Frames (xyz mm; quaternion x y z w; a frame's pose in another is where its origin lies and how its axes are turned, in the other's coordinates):
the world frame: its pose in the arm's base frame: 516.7 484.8 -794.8 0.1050 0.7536 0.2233 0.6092
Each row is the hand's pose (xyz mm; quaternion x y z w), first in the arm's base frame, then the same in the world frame.
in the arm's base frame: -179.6 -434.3 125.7 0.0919 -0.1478 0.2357 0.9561
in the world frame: -1033.5 -300.3 -1009.2 -0.2550 -0.8064 0.0149 0.5334
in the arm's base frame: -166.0 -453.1 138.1 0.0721 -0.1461 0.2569 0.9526
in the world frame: -1055.6 -312.6 -1002.0 -0.2823 -0.7960 0.0135 0.5352
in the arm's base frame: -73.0 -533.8 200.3 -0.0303 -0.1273 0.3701 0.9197
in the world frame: -1166.5 -365.2 -938.9 -0.4224 -0.7251 0.0106 0.5438
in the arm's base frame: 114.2 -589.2 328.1 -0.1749 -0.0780 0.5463 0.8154
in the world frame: -1345.8 -375.8 -789.9 -0.6213 -0.5656 0.0271 0.5416
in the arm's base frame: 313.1 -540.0 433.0 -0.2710 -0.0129 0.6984 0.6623
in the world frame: -1462.9 -306.5 -604.3 -0.7639 -0.3731 0.0747 0.5213
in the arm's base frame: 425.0 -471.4 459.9 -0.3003 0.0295 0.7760 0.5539
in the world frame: -1483.2 -246.5 -486.2 -0.8193 -0.2509 0.1197 0.5014
